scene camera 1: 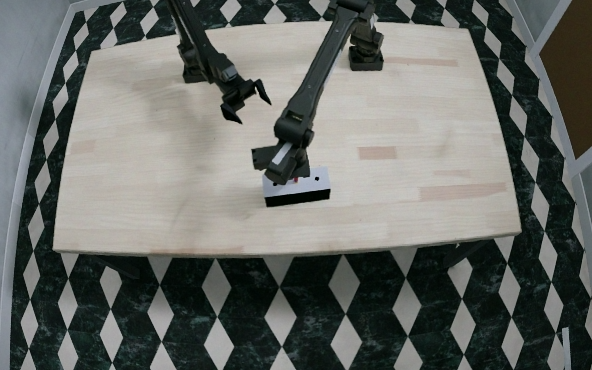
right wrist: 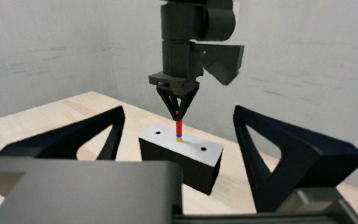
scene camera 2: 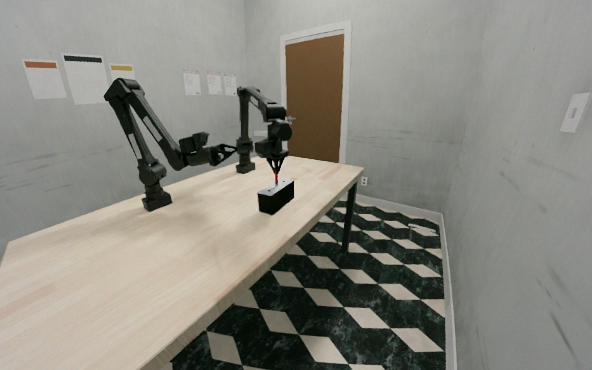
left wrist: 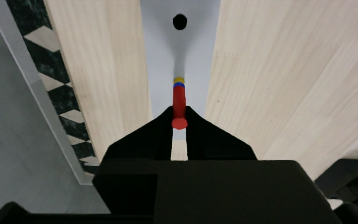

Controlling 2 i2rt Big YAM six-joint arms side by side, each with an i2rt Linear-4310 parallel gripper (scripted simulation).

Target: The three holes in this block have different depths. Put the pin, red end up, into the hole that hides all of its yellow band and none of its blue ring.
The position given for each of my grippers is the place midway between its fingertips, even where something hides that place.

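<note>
Visible: my left gripper (left wrist: 179,112), (right wrist: 178,119); my right gripper (scene camera 1: 256,113), (right wrist: 179,111). Also visible: a block (scene camera 1: 317,187), (right wrist: 200,159), (scene camera 2: 271,199).
</note>
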